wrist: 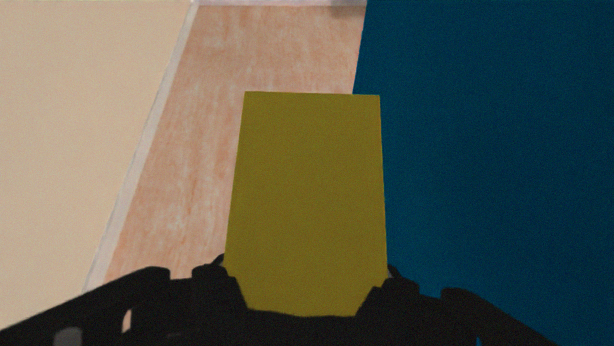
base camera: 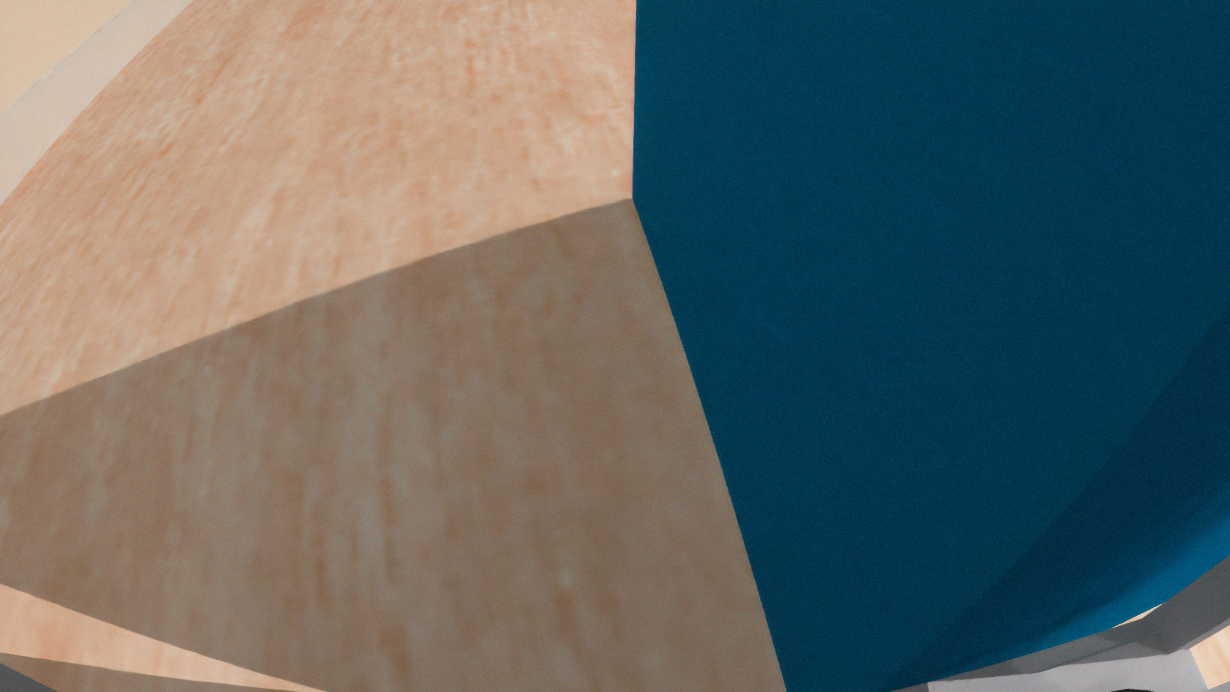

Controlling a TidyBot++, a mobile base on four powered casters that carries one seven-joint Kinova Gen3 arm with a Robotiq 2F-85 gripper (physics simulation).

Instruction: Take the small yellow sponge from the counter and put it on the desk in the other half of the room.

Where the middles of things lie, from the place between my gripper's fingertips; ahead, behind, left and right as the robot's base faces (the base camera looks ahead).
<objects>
I see the yellow sponge (wrist: 306,236) 20 mm ahead of my hand and 30 mm above it.
</objects>
